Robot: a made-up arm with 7 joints. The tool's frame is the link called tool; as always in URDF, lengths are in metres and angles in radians. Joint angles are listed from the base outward.
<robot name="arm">
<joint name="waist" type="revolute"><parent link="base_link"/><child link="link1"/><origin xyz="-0.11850 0.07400 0.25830" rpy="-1.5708 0.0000 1.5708"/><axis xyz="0 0 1"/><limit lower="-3.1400" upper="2.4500"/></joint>
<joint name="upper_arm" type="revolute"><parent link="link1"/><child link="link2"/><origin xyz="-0.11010 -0.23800 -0.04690" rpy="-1.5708 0.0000 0.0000"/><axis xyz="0 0 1"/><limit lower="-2.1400" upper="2.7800"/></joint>
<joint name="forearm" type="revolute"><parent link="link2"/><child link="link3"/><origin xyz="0.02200 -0.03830 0.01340" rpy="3.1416 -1.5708 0.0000"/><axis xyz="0 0 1"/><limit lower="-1.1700" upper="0.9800"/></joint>
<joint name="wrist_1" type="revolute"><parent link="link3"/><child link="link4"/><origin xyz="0.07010 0.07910 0.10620" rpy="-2.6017 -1.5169 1.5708"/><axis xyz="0 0 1"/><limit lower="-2.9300" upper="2.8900"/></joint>
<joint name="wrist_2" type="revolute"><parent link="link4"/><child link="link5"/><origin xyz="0.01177 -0.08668 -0.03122" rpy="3.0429 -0.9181 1.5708"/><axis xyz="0 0 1"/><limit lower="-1.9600" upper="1.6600"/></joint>
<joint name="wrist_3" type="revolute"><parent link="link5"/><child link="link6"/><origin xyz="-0.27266 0.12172 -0.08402" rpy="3.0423 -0.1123 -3.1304"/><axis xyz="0 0 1"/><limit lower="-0.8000" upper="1.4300"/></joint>
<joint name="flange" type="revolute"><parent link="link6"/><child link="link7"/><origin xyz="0.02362 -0.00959 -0.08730" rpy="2.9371 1.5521 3.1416"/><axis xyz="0 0 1"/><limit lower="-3.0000" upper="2.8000"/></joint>
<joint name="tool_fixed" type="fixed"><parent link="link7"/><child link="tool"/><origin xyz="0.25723 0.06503 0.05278" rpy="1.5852 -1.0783 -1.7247"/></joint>
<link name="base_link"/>
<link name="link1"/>
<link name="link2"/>
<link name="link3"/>
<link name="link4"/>
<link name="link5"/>
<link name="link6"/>
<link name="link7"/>
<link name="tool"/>
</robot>
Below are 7 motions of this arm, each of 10 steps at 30 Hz.
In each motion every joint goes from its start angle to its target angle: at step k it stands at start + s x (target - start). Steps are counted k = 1, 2, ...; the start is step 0. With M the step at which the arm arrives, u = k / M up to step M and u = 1 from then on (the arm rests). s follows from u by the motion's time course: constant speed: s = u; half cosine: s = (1 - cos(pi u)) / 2; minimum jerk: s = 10 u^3 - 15 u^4 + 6 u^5.
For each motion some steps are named. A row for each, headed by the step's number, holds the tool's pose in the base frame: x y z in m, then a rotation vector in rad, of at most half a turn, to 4 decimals.
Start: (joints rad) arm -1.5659 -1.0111 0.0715 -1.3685 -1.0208 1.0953 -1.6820
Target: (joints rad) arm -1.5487 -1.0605 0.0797 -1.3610 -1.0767 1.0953 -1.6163
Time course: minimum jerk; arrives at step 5
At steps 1, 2, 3, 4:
1: 0.0569 -0.4293 0.5021 1.4399 -1.8885 -1.2741
2: 0.0431 -0.4299 0.5085 1.4593 -1.9205 -1.2501
3: 0.0234 -0.4303 0.5168 1.4862 -1.9652 -1.2152
4: 0.0093 -0.4305 0.5221 1.5050 -1.9969 -1.1896

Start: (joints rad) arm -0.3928 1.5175 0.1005 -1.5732 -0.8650 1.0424 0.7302
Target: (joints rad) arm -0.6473 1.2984 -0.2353 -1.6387 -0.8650 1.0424 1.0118
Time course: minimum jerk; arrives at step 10
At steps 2, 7, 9, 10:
2: 0.1481 -0.1587 0.5404 0.9418 -1.0199 -0.6646
7: 0.0840 -0.1324 0.5649 1.1753 -1.0802 -0.3443
9: 0.0667 -0.1295 0.5674 1.2189 -1.0965 -0.2778
10: 0.0657 -0.1293 0.5675 1.2212 -1.0975 -0.2741

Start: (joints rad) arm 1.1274 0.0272 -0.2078 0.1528 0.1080 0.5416 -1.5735
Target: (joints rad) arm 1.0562 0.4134 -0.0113 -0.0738 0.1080 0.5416 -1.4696
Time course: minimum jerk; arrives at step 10
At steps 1, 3, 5, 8, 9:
1: 0.3793 0.3346 0.3771 -2.5219 -1.1223 0.8814
3: 0.3861 0.2985 0.4052 -2.5288 -1.0545 0.7660
5: 0.3877 0.2174 0.4623 -2.5197 -0.9162 0.5111
8: 0.3640 0.1096 0.5241 -2.4610 -0.7543 0.1747
9: 0.3596 0.0977 0.5299 -2.4514 -0.7376 0.1373

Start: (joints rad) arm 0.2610 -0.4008 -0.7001 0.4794 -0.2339 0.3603 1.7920
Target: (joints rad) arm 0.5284 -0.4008 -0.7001 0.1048 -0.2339 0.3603 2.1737
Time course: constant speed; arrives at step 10
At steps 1, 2, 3, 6, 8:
1: -0.3431 0.5504 0.3289 0.3148 0.7436 0.7426
2: -0.3475 0.5563 0.3435 0.3511 0.7878 0.7356
3: -0.3510 0.5621 0.3583 0.3875 0.8320 0.7277
6: -0.3553 0.5784 0.4033 0.4974 0.9638 0.6991
8: -0.3531 0.5884 0.4334 0.5713 1.0507 0.6758

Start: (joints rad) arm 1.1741 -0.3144 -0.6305 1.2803 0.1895 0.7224 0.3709
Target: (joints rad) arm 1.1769 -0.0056 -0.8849 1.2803 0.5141 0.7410 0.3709
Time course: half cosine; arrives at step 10
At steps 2, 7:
2: 0.1272 0.1182 0.0446 -2.2179 0.0200 0.9769
7: 0.2470 0.2153 0.1303 -2.1944 -0.4208 0.6433

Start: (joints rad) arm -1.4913 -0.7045 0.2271 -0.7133 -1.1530 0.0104 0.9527
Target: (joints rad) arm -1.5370 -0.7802 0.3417 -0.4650 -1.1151 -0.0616 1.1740
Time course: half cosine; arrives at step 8
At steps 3, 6, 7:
3: -0.4847 -0.2815 0.5021 2.0136 -0.1232 1.8342
6: -0.5250 -0.2879 0.4777 1.8784 0.0663 1.9794
7: -0.5327 -0.2890 0.4725 1.8496 0.1038 2.0044

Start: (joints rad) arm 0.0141 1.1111 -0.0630 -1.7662 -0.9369 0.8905 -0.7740
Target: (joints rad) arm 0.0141 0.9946 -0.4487 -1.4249 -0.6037 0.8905 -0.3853
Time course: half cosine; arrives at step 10
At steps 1, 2, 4, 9, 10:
1: 0.1275 -0.3022 0.6296 -0.5336 -1.4368 -1.1280
2: 0.1393 -0.2929 0.6335 -0.5044 -1.4447 -1.0880
4: 0.1766 -0.2571 0.6460 -0.4089 -1.4626 -0.9485
9: 0.2393 -0.1553 0.6682 -0.2162 -1.4502 -0.6182
10: 0.2408 -0.1513 0.6688 -0.2100 -1.4484 -0.6063

